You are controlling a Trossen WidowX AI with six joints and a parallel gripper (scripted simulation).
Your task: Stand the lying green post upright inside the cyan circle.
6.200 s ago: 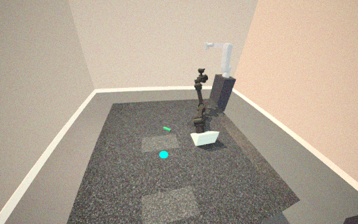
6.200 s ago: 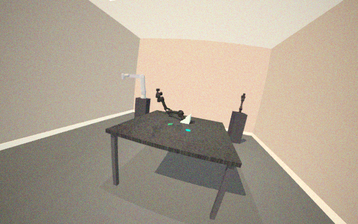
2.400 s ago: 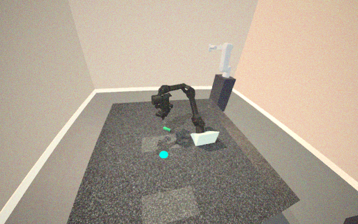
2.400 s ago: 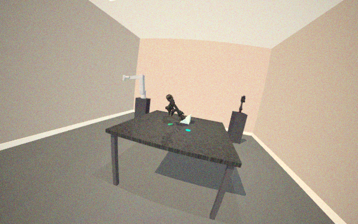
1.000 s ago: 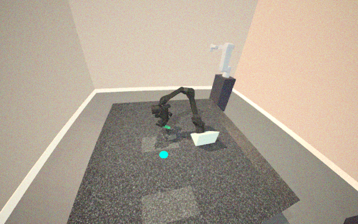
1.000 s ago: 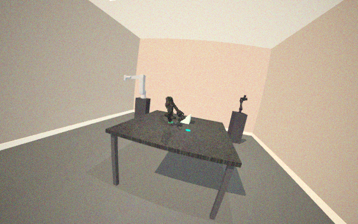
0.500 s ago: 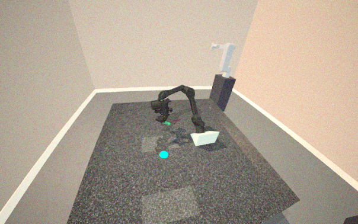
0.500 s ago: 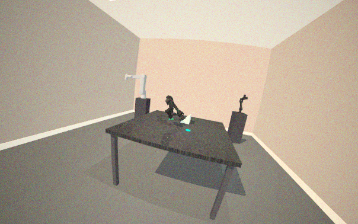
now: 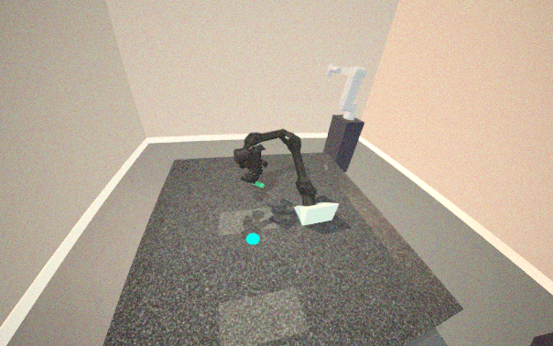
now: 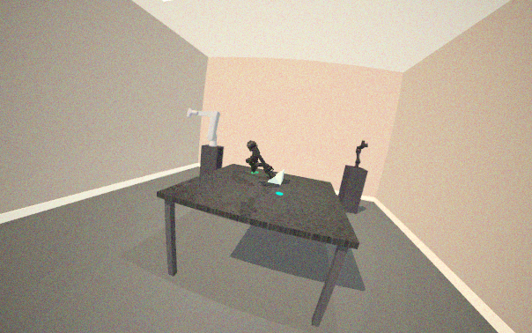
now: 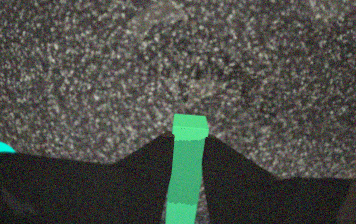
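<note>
My gripper tip is now 2 cm to the right of the green post and 2 cm past it. Also, from my gripper tip: cyan circle (26 cm to the left, 12 cm below, 8 cm ahead).
</note>
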